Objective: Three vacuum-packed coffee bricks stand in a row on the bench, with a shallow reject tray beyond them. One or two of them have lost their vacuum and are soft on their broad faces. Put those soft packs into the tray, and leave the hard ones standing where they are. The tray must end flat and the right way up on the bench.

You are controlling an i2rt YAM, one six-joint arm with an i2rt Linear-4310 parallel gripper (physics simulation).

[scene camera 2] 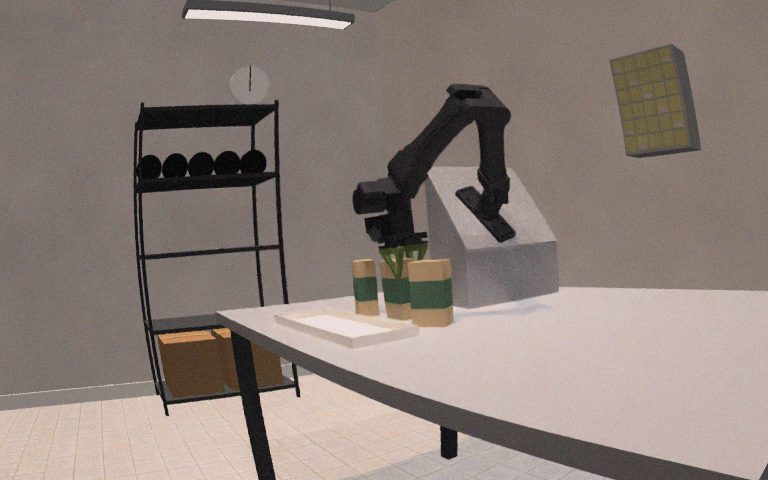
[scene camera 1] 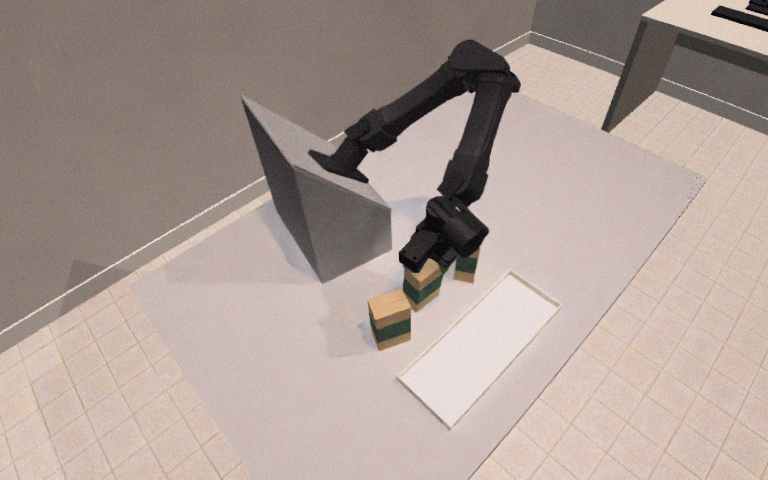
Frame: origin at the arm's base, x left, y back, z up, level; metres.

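Seen in the pictures: gripper, between the fingertips: (scene camera 2: 407,277) (scene camera 1: 435,266); arm's base, origin of its link: (scene camera 2: 485,214) (scene camera 1: 339,169).
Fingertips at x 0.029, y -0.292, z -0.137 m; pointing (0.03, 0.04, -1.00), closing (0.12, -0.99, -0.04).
Pixels of each thing's top centre, then the offset from my fingertips to it.
- middle brick, centre of its top: (scene camera 1: 423,262) (scene camera 2: 398,258) dx -0.037, dy +0.003, dz +0.044 m
- shallow white tray, centre of its top: (scene camera 2: 336,320) (scene camera 1: 484,338) dx -0.024, dy -0.178, dz -0.078 m
Three tan coffee bricks with green bands stand upright in a row. The middle brick (scene camera 1: 422,288) (scene camera 2: 398,311) is between the green fingers of my gripper (scene camera 1: 434,267) (scene camera 2: 406,268), which is shut on its upper part. The brick still stands on the bench; the far finger is partly hidden. One end brick (scene camera 1: 389,318) (scene camera 2: 431,294) stands nearest both cameras. The other end brick (scene camera 1: 466,270) (scene camera 2: 365,288) is partly covered by the gripper in scene camera 1. The shallow white tray (scene camera 1: 478,348) (scene camera 2: 385,338) lies flat and upright beside the row, with no brick in it.
A grey wedge-shaped block (scene camera 1: 351,237) (scene camera 2: 509,271) carries the arm's base, behind the bricks. The bench edge (scene camera 2: 362,386) runs beyond the tray. A black shelf rack (scene camera 2: 198,116) with cardboard boxes (scene camera 2: 189,365) stands away from the bench. Another table (scene camera 1: 634,73) is at the upper right.
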